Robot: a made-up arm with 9 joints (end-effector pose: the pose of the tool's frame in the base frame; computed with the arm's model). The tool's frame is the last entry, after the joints.
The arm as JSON. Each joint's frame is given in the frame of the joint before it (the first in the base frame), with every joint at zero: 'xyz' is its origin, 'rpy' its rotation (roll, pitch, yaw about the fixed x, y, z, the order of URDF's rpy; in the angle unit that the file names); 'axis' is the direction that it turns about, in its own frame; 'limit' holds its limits. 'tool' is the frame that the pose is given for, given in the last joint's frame.
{
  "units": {
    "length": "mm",
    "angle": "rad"
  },
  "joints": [
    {
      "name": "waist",
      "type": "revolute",
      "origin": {
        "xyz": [
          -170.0,
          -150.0,
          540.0
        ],
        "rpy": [
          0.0,
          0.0,
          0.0
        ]
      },
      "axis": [
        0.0,
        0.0,
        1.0
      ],
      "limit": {
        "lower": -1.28,
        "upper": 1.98
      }
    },
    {
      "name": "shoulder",
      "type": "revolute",
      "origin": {
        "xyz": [
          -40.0,
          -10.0,
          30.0
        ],
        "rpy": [
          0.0,
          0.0,
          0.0
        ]
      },
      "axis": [
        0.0,
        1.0,
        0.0
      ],
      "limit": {
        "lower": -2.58,
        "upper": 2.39
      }
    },
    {
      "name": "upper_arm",
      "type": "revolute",
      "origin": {
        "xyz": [
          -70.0,
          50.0,
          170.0
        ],
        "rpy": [
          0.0,
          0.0,
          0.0
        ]
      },
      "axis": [
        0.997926,
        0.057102,
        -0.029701
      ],
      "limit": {
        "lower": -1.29,
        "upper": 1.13
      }
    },
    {
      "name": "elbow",
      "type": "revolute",
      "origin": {
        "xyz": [
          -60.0,
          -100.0,
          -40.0
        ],
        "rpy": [
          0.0,
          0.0,
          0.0
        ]
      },
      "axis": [
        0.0,
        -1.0,
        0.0
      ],
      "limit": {
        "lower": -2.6,
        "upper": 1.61
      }
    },
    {
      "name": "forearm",
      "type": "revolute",
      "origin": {
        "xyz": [
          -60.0,
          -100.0,
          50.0
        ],
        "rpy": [
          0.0,
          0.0,
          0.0
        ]
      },
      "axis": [
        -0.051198,
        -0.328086,
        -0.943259
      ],
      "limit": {
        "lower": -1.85,
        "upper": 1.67
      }
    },
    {
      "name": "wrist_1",
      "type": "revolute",
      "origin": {
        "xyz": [
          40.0,
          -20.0,
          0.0
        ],
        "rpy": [
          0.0,
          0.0,
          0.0
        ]
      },
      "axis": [
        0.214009,
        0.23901,
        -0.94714
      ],
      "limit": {
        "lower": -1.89,
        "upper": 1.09
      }
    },
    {
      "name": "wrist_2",
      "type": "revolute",
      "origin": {
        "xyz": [
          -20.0,
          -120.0,
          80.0
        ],
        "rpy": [
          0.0,
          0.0,
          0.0
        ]
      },
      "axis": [
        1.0,
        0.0,
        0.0
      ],
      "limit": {
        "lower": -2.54,
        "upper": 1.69
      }
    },
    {
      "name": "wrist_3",
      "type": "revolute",
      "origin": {
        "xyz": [
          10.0,
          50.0,
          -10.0
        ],
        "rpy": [
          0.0,
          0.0,
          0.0
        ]
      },
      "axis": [
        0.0,
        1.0,
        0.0
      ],
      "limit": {
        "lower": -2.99,
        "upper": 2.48
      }
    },
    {
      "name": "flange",
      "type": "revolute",
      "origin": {
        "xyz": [
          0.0,
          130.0,
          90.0
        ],
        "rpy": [
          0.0,
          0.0,
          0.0
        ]
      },
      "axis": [
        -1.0,
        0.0,
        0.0
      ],
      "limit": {
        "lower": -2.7,
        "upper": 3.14
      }
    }
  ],
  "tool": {
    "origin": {
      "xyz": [
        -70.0,
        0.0,
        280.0
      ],
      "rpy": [
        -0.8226,
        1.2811,
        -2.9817
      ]
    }
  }
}
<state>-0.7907 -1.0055 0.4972 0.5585 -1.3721 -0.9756 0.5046 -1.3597 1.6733</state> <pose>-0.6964 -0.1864 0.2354 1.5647 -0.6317 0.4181</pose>
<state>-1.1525 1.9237 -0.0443 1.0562 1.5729 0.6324 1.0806 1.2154 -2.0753</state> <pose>-0.2196 -0.1733 0.8010 -2.0685 0.2047 -1.9461</pose>
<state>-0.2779 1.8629 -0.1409 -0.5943 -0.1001 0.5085 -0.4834 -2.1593 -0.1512</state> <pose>0.1067 -0.3887 0.9729 0.7437 1.6001 -1.9654</pose>
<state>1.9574 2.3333 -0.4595 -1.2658 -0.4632 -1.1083 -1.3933 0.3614 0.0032</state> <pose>-0.3468 0.2341 0.4678 -2.9663 0.0656 -0.0998</pose>
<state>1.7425 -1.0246 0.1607 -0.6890 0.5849 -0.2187 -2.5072 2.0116 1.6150</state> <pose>0.5328 -0.1983 0.3486 -0.6955 -1.6044 -2.2186</pose>
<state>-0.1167 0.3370 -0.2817 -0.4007 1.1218 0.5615 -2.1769 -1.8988 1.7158</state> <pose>-0.8063 -0.3149 0.8202 -0.8977 -0.9554 -0.0466</pose>
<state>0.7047 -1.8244 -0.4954 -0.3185 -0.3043 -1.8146 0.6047 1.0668 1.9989</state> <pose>-0.4931 -0.6766 0.0952 -0.4625 -1.9447 0.3711</pose>
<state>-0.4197 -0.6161 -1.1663 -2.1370 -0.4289 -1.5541 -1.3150 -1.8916 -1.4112</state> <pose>-0.5172 -0.4223 0.7831 0.7847 1.9440 0.2901</pose>
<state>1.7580 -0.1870 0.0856 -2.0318 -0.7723 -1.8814 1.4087 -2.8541 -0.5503</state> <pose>0.2125 -0.2213 0.7539 -0.5822 -1.2139 2.1486</pose>
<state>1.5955 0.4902 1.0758 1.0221 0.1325 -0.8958 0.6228 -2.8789 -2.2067</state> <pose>0.0852 -0.4019 0.6888 0.6010 0.0851 2.9106</pose>
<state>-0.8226 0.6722 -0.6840 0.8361 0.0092 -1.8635 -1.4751 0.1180 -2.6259</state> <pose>-0.0506 -0.2799 1.0811 -0.0722 1.7902 -1.3889</pose>
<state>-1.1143 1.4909 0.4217 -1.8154 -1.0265 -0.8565 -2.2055 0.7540 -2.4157</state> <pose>-0.3788 -0.0213 0.6157 -0.1331 -1.0779 -0.7050</pose>
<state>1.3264 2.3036 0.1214 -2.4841 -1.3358 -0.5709 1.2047 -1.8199 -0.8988</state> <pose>0.1989 -0.1543 0.6406 -0.9867 2.5255 1.4746</pose>
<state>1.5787 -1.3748 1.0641 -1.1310 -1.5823 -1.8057 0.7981 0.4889 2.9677</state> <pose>-0.1914 -0.0086 0.5035 -0.7184 -1.0087 -1.3332</pose>
